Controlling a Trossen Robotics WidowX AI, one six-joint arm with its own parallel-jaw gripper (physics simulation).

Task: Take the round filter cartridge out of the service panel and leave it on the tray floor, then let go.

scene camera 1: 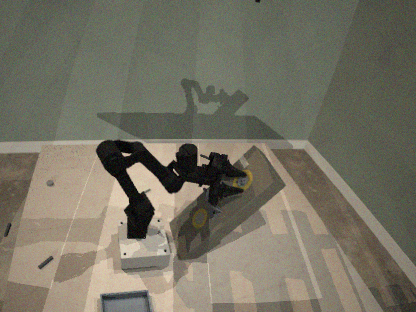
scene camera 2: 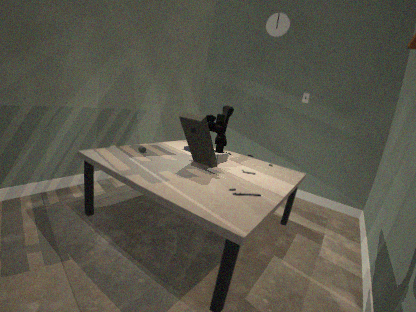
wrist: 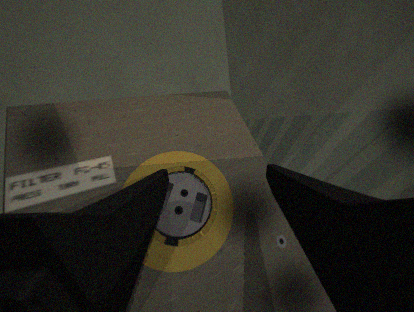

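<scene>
The round filter cartridge [scene camera 1: 242,181] [wrist: 189,206] is a grey disc with two dark holes and a dark slot. It sits in the service panel [scene camera 1: 265,175] [scene camera 2: 199,142] [wrist: 125,127], inside a yellow ring [wrist: 221,225]. The panel is tilted. My gripper [scene camera 1: 244,182] [wrist: 216,172] is open and empty in front of the panel. In the wrist view the left fingertip overlaps the cartridge's left edge, and the right fingertip is well to the right of the ring. Contact cannot be told. The blue-grey tray [scene camera 1: 125,293] is at the bottom edge of scene view 1, partly cut off.
A second yellow ring [scene camera 1: 199,218] is lower on the panel, with a grey protruding part near it. A white label [wrist: 60,181] is left of the cartridge. The white arm base [scene camera 1: 145,255] stands beside the panel. A dark rod [scene camera 1: 45,262] and a small round object [scene camera 1: 50,183] lie left.
</scene>
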